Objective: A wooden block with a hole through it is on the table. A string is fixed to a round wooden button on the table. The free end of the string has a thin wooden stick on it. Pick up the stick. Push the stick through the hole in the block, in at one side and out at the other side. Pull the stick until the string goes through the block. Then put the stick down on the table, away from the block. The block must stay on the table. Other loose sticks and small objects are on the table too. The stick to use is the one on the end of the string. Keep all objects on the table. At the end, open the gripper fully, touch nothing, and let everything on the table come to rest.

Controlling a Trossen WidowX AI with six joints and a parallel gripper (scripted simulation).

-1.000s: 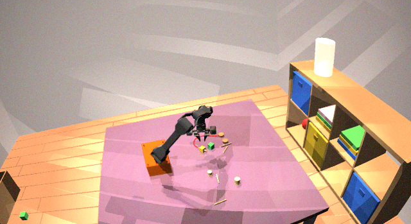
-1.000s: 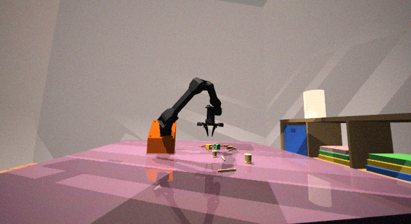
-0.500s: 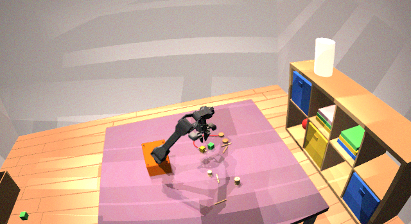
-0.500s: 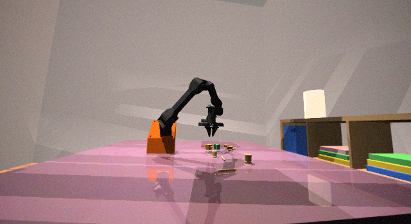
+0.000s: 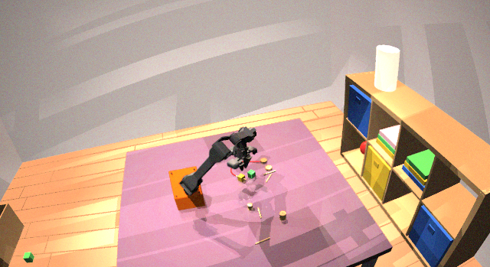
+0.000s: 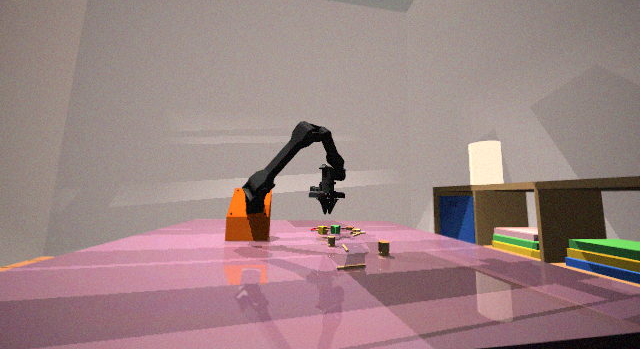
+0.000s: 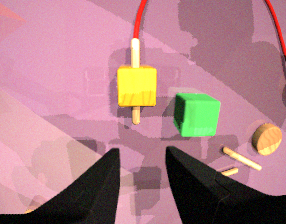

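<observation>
My gripper tip is now 1 cm past the yellow wooden block, 2 cm to the right of it and 7 cm above it. From my gripper tip the other things lie so: green cube: 5 cm ahead, 3 cm to the left, 7 cm below; then thin wooden stick: 2 cm behind, 4 cm to the left, 8 cm below; then round wooden button: 16 cm ahead, 13 cm to the left, 8 cm below.
</observation>
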